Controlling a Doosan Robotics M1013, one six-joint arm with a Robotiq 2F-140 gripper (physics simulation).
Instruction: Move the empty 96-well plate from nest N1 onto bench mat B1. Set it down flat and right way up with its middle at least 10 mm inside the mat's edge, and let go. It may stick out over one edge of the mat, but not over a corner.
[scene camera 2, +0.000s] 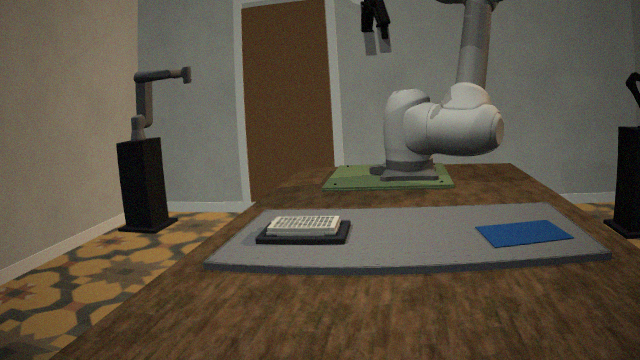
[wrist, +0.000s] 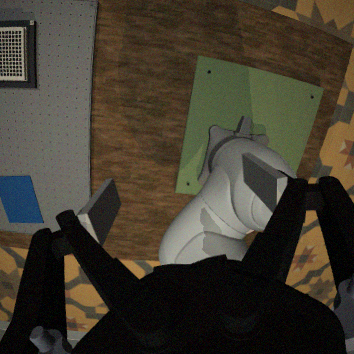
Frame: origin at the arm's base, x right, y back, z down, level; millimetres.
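Seen in the pictures: gripper, fingertip midpoint: (scene camera 2: 378, 53) (wrist: 179, 179); arm's base, origin of the base link: (scene camera 2: 409, 175) (wrist: 231, 158).
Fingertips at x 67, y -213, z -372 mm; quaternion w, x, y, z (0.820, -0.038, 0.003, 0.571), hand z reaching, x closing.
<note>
Offsets run from my fingertips to a thing's middle. Level surfaces: height alone.
The white 96-well plate @(dx +129, dy -409, dz +355 mm) (scene camera 2: 303, 225) (wrist: 12, 54) sits flat in the black nest N1 @(dx +129, dy -409, dz +367 mm) (scene camera 2: 301, 240) (wrist: 32, 55), at the left of the grey board in the scene view and at the upper left in the wrist view. The blue bench mat B1 @(dz +372 mm) (scene camera 2: 524, 233) (wrist: 20, 199) lies on the right part of the board in the scene view, with nothing on it. My gripper (scene camera 2: 377, 44) (wrist: 179, 179) is open and empty. It hangs high above the table, far from the plate and the mat.
The grey board @(dz +374 mm) (scene camera 2: 410, 240) (wrist: 62, 125) carries nest and mat on the wooden table @(dz +387 mm) (scene camera 2: 350, 310) (wrist: 140, 100). The arm's base stands on a green plate (scene camera 2: 350, 177) (wrist: 220, 95) behind the board. Other small arms on black pedestals (scene camera 2: 142, 185) (scene camera 2: 629, 180) stand beyond the table.
</note>
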